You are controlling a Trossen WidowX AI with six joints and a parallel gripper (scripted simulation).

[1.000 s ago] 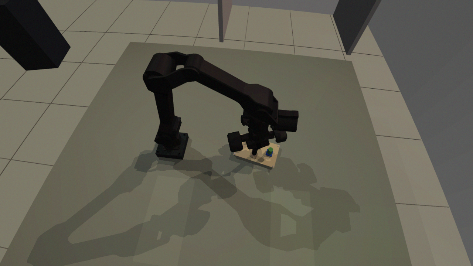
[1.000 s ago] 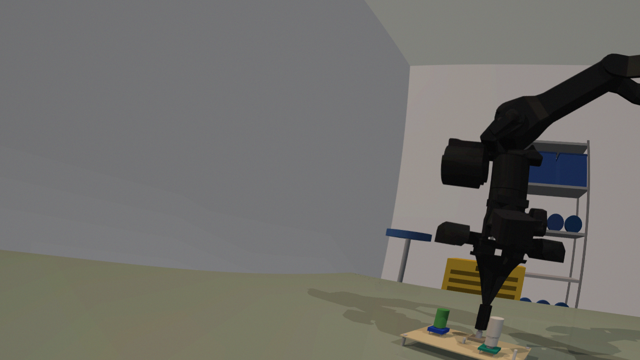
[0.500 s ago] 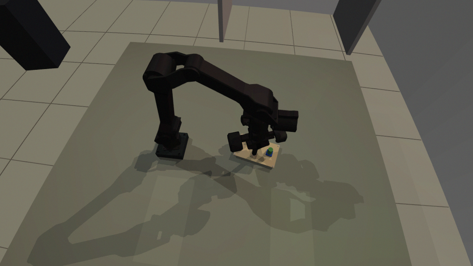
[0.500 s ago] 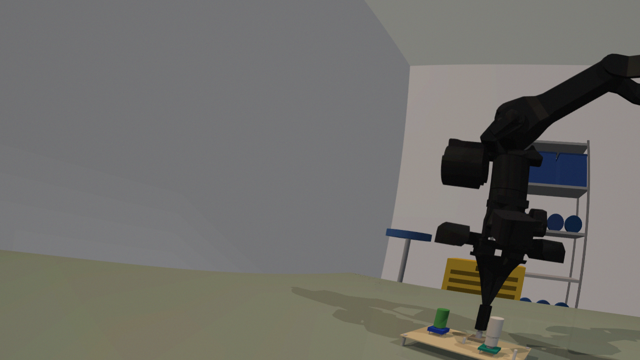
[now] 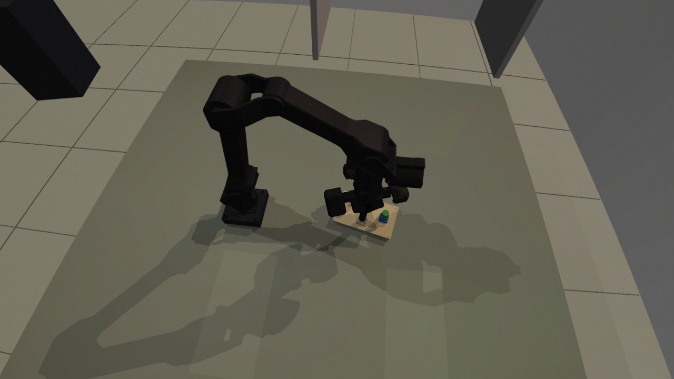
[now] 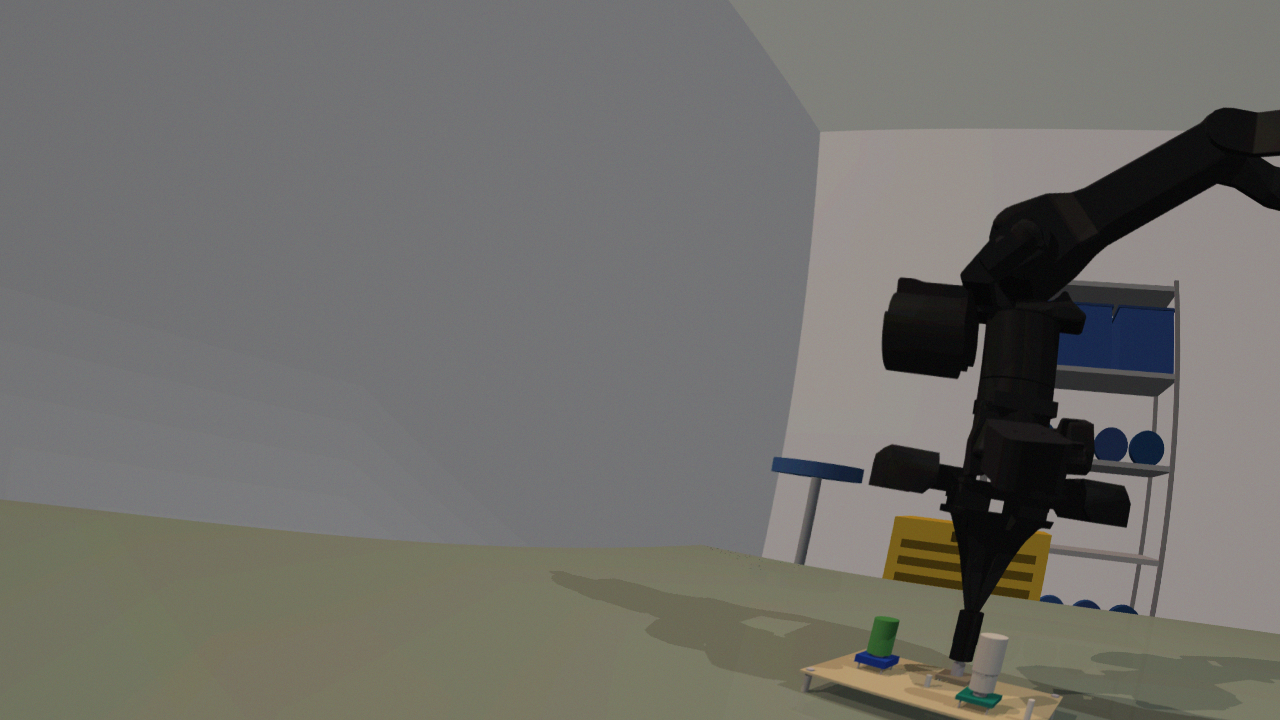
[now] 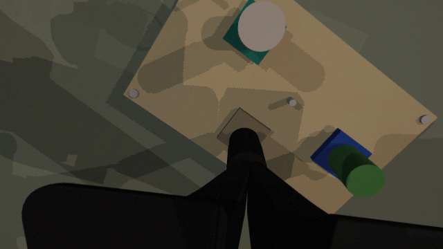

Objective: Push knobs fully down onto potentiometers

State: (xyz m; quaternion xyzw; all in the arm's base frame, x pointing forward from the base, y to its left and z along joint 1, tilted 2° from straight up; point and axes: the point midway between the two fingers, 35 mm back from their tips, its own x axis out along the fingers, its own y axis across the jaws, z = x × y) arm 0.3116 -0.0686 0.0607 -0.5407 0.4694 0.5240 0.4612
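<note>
My gripper tip is 2 cm above the black knob. Also, from my gripper tip: white knob: 6 cm to the left, 2 cm below, 1 cm behind.
</note>
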